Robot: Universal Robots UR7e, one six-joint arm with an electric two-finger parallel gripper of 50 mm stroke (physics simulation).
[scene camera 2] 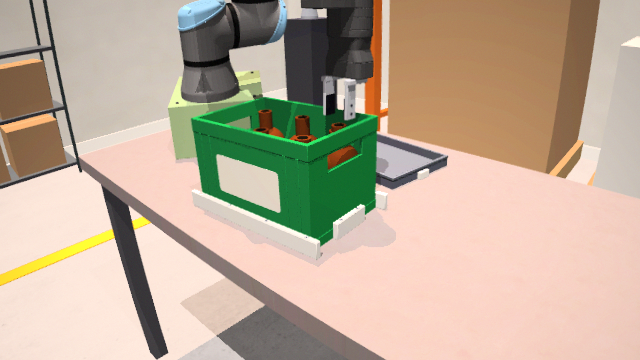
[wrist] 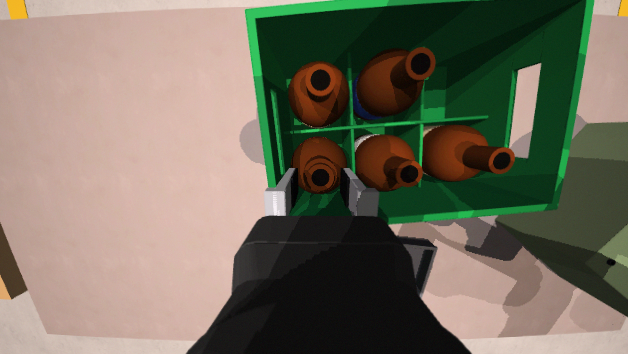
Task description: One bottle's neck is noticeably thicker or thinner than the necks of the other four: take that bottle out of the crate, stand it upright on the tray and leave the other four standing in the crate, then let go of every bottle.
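Frame: origin at the arm's base, x left, y back, z up, level; millimetres.
Where they show: gripper, fingertip midpoint: (scene camera 2: 339,116) (wrist: 319,180); arm's base at its link origin: (scene camera 2: 210,92).
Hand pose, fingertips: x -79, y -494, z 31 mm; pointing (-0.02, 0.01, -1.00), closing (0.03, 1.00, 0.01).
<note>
Things, the pixels of their top centre, and the offset from my fingertips.
- green crate at its top centre: (wrist: 423,120) (scene camera 2: 281,116) dz -3, dx -48, dy +89 mm
- blue-banded bottle at its top centre: (wrist: 420,63) (scene camera 2: 260,129) dz -15, dx -96, dy +89 mm
- tray at its top centre: (wrist: 362,284) (scene camera 2: 379,150) dz -153, dx +249, dy +83 mm
The green crate (scene camera 2: 295,177) (wrist: 254,60) holds five upright brown bottles. In the wrist view, the blue-banded bottle (wrist: 390,82) at upper middle has a mouth that looks somewhat wider than the others; perspective makes this uncertain. The other bottles are at upper left (wrist: 315,107), lower left (wrist: 305,155), lower middle (wrist: 382,155) and lower right (wrist: 450,152). My gripper (scene camera 2: 339,117) (wrist: 319,180) is open and empty. It hangs above the lower-left bottle, with its fingers either side of that neck as seen from above. The tray (scene camera 2: 402,156) (wrist: 430,247) lies behind the crate, low and grey.
White blocks (scene camera 2: 255,223) (scene camera 2: 349,221) stand along the crate's base. The robot's green pedestal (scene camera 2: 187,130) (wrist: 600,185) stands beyond the crate's handle end. A large brown box (scene camera 2: 470,85) stands behind the table. The crate's walls and dividers surround the bottles.
</note>
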